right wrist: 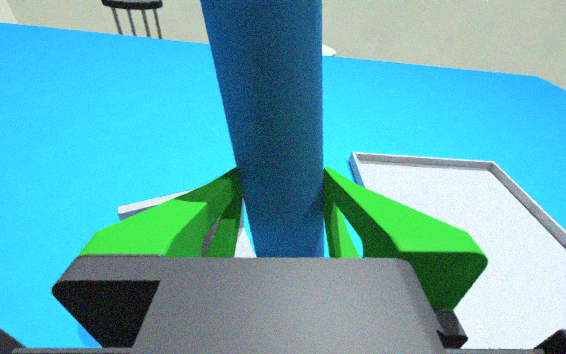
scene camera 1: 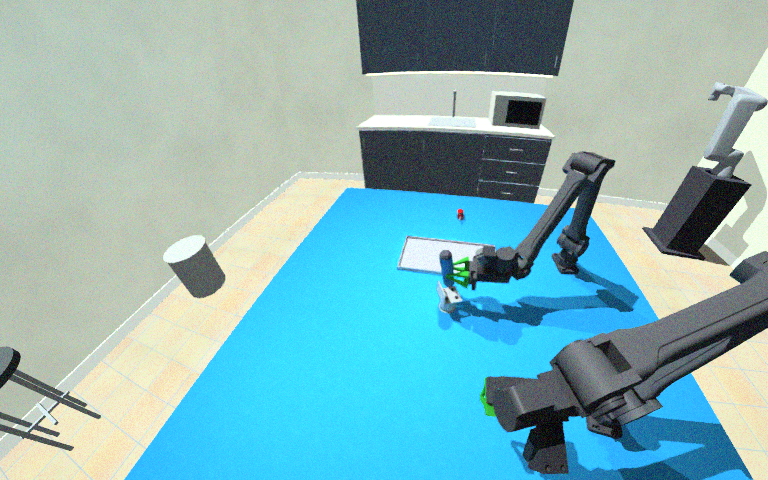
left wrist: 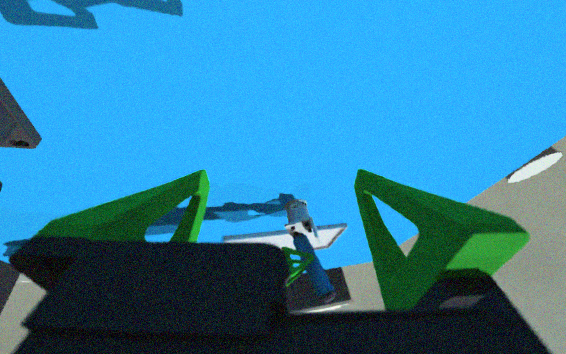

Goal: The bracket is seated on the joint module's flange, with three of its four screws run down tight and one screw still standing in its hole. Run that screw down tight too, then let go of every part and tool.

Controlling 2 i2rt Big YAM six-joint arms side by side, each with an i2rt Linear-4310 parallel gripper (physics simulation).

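Frame: origin at the left arm's base, x ahead, y left, z up, level; centimetres.
Seen in the pictures: left gripper, between the fingertips: [left wrist: 281,177]; right gripper, between the fingertips: [right wrist: 282,177] [scene camera 1: 446,271] [left wrist: 311,259]; right arm's base, origin of its link: [scene camera 1: 563,264].
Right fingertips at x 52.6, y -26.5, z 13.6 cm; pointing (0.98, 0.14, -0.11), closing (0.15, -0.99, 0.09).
A point is followed by its place in that frame.
My right gripper [scene camera 1: 451,273] {x 52.6, y -26.5, z 13.6 cm} [right wrist: 282,177] {x 52.6, y -26.5, z 13.6 cm} is shut on a thick blue screwdriver [scene camera 1: 445,264] {x 52.8, y -23.2, z 19.6 cm} [left wrist: 315,267] {x 51.9, y -24.1, z 16.1 cm} [right wrist: 277,100] {x 50.9, y -26.1, z 18.5 cm}, held roughly upright. The screwdriver's lower end is at the white bracket [scene camera 1: 451,294] {x 49.3, y -23.0, z 6.6 cm} [left wrist: 295,227] {x 48.4, y -22.7, z 6.5 cm}; its tip and the screw under it cannot be made out. The bracket sits on the pale joint module [scene camera 1: 446,308] {x 49.8, y -19.8, z 2.5 cm} [left wrist: 297,208] {x 48.9, y -20.0, z 2.6 cm}, standing on the blue table top. My left gripper [left wrist: 281,177] {x 31.7, y 11.9, z 18.8 cm} is open and empty, well away from the module, toward the lower right in scene camera 1. In that view one of its green fingers shows partly.
A shallow white tray [scene camera 1: 421,254] {x 67.2, y -46.6, z 0.4 cm} [left wrist: 330,236] {x 73.3, y -45.5, z 0.4 cm} [right wrist: 500,240] {x 63.1, y -51.0, z 0.4 cm} lies behind the module, close to the right gripper. A small red object [scene camera 1: 460,213] {x 56.3, y -82.5, z 3.1 cm} stands farther back on the blue table top [scene camera 1: 317,350] {x 84.3, y 10.0, z 0.0 cm}. The right arm reaches in from the right of scene camera 1.
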